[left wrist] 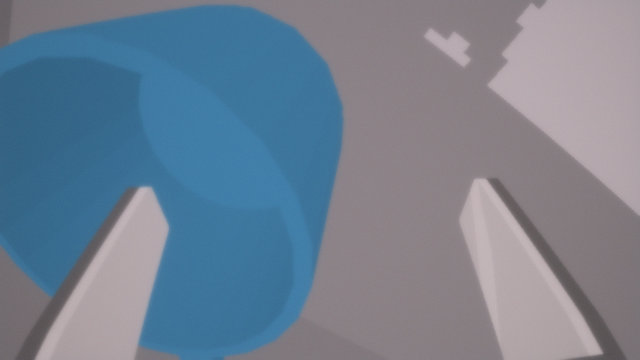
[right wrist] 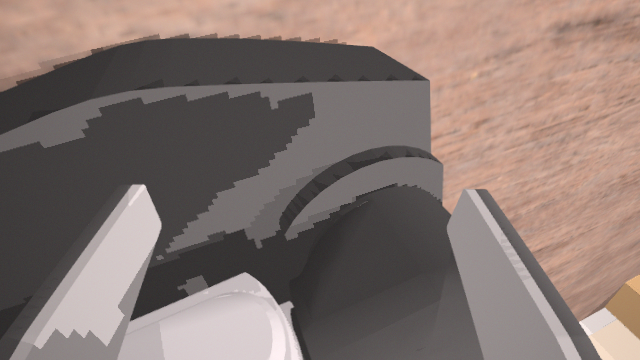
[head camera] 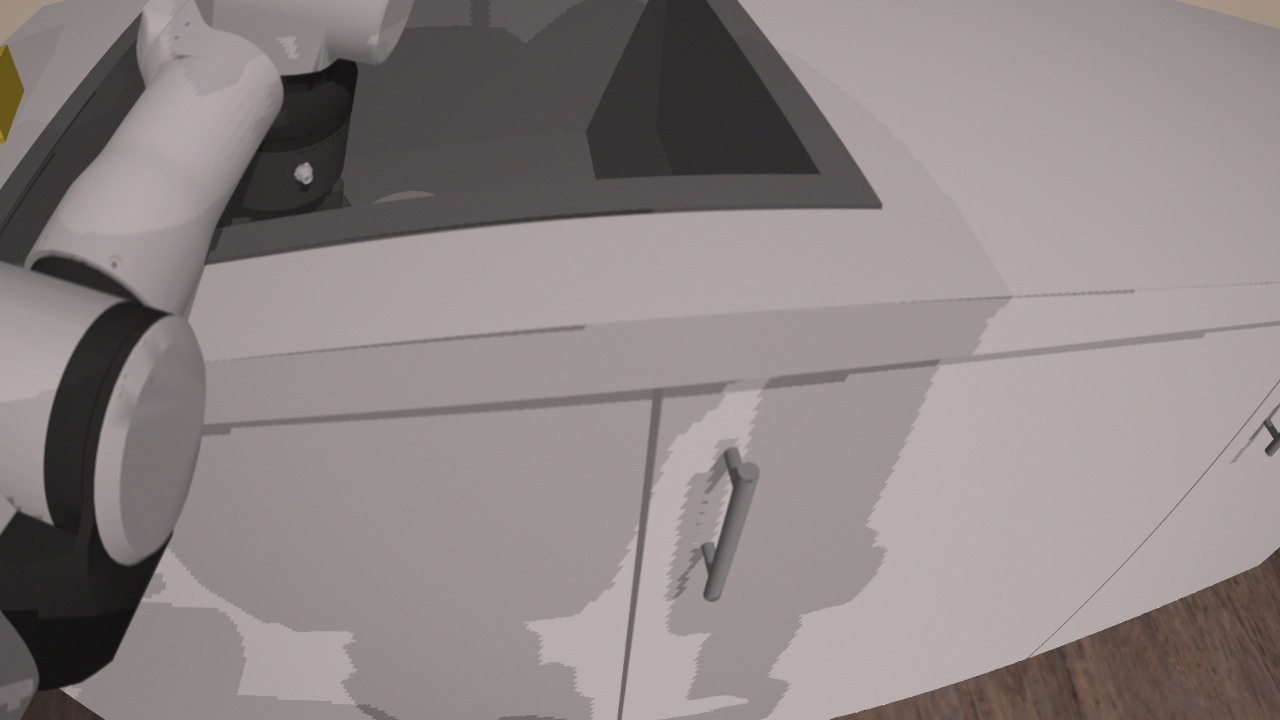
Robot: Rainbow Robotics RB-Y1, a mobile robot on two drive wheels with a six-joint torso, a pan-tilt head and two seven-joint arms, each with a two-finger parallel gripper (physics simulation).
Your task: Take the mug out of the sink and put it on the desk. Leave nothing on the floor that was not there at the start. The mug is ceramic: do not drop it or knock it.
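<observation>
The blue mug fills the left of the left wrist view, its open mouth tilted towards the camera, with a bit of handle at the bottom edge. My left gripper is open and empty. Its left-hand finger overlaps the mug's mouth; its other finger is well right of the mug. Whether a finger touches the mug or is inside it, I cannot tell. In the head camera, my left arm reaches into the dark sink; its fingers and the mug are hidden there. My right gripper is open and empty, over the robot's own body.
A pale countertop surrounds the sink. Below it are cabinet doors with a bar handle. A yellow object shows at the far left edge. Wooden floor shows; a tan and white object is at the right wrist view's lower right.
</observation>
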